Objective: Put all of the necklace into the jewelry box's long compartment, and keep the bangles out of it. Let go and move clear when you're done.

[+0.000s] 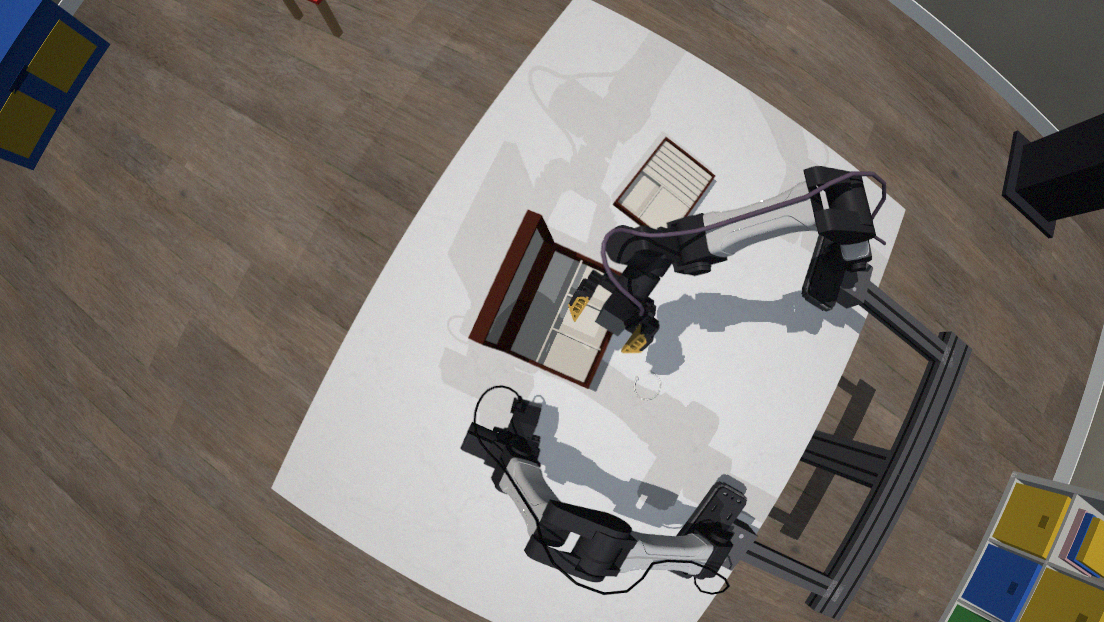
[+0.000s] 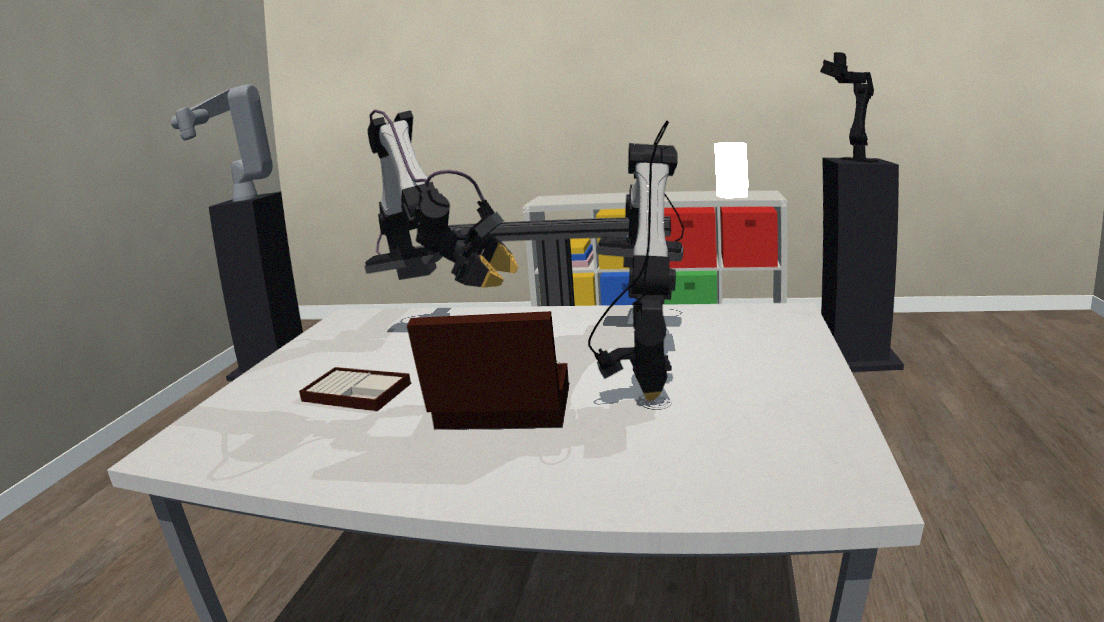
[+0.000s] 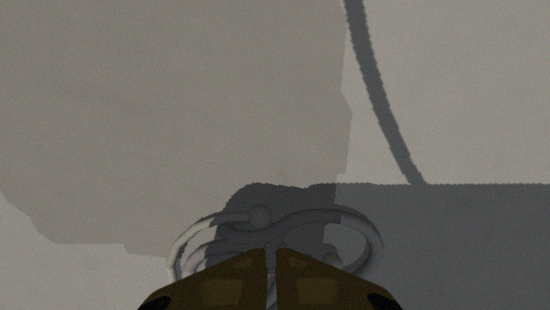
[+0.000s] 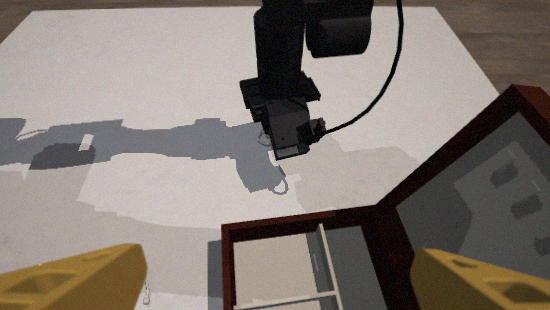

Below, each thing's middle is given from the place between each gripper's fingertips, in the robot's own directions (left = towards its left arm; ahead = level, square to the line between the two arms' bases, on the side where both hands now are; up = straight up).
My left gripper (image 2: pixel 650 400) is now 5 cm short of the jewelry box (image 2: pixel 471 366), 29 cm to the left of it and 10 cm below it. Also, from my left hand: shallow tray (image 1: pixel 681 178): 4 cm behind, 65 cm to the right, 1 cm below.
The jewelry box lies 70 mm ahead of my right hand (image 2: pixel 509 276), 20 mm to the right of it and 150 mm below it. From my right hand the other things lie so: shallow tray: 20 mm behind, 380 mm to the right, 260 mm below.
